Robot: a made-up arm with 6 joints.
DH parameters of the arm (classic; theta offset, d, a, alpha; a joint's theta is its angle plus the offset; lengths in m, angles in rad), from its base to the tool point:
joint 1: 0 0.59 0.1 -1.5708
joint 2: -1.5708 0 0.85 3.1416
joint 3: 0 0 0.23 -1.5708
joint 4: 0 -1.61 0 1.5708
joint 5: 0 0 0 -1.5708
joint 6: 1.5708 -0.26 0 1.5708
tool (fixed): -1.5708 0 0 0
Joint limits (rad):
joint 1: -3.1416..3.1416
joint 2: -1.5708..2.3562
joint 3: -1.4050..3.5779
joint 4: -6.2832..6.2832
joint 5: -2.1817..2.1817
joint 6: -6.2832..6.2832
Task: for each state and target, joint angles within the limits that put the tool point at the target. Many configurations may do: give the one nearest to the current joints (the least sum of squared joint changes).
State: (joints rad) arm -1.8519 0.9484 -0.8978 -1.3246 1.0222 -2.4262
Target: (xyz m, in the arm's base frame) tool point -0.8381 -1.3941 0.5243
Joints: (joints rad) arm -1.9641 0.0668 -0.6644 -1.3282 1.2532 -2.4262
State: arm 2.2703 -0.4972 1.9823 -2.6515 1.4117 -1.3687
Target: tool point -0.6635 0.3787 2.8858
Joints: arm 2.7249 0.1588 1.3899 -2.8288 1.8100 -1.3687
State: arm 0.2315 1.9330 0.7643 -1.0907 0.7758 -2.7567
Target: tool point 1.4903 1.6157 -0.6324
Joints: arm 0.9118 1.4886 0.5038 -1.1224 0.9374 -2.7567
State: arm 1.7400 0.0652 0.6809 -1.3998 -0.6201 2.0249
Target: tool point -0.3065 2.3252 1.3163
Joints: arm 1.6401 0.4978 0.3765 -1.3762 -0.6038 2.0249
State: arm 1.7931 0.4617 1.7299 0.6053 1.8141 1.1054
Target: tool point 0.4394 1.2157 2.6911
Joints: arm 1.1305 0.7188 1.6007 0.5118 1.8962 1.1054
